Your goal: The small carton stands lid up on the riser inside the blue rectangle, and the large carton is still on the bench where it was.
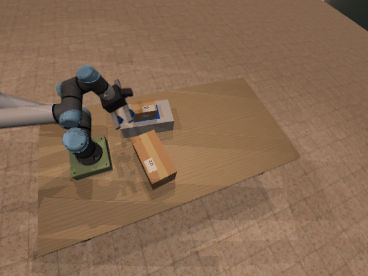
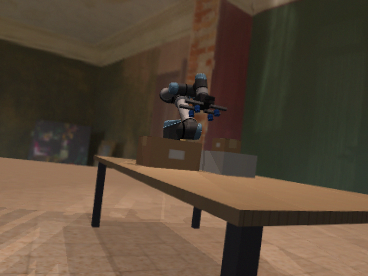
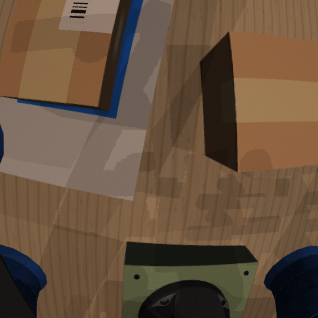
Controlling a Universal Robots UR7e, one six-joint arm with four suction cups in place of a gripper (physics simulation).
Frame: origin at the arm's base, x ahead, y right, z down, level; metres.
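Seen in the pictures: hand at its tool point: (image 1: 122,108) (image 2: 204,115) (image 3: 163,227); arm's base at its link origin: (image 1: 89,153) (image 3: 182,314).
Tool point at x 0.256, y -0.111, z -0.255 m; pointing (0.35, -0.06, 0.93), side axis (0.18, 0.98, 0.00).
Observation:
Pixels of each thing's top centre, then the offset from my tool point to it. Level surfaces: height alone.
- small carton at its top centre: (image 3: 58,16) (image 2: 226,139) (image 1: 143,105) dx +0.116, dy -0.110, dz +0.132 m
- grey riser at its top centre: (image 3: 79,35) (image 2: 225,152) (image 1: 145,113) dx +0.123, dy -0.110, dz +0.210 m
- rectangle at its top centre: (image 3: 79,35) (image 1: 145,113) dx +0.123, dy -0.110, dz +0.210 m
- large carton at its top centre: (image 2: 171,139) (image 1: 152,154) dx +0.122, dy +0.225, dz +0.177 m
- bench at its surface level: dz +0.330 m
The small carton (image 1: 146,111) (image 2: 226,145) (image 3: 55,55) stands on the grey riser (image 1: 155,126) (image 2: 231,164) (image 3: 37,145), its taped, labelled lid up. Blue of the rectangle (image 1: 151,119) (image 3: 121,80) shows along its edges; the rest is hidden under it. The large carton (image 1: 154,159) (image 2: 170,152) (image 3: 277,100) lies on the bench (image 1: 225,125) (image 2: 280,192) (image 3: 170,220) beside the riser, apart from it. My gripper (image 1: 125,119) (image 2: 204,113) hangs above the riser's end near the arm's base, its blue cups touching nothing. It is open, carrying no carton.
The green base plate (image 1: 91,167) (image 3: 190,278) of the arm is on the bench near the riser and the large carton. The arm arches above it. The bench's edges drop to a tiled floor (image 1: 280,225) (image 2: 150,250).

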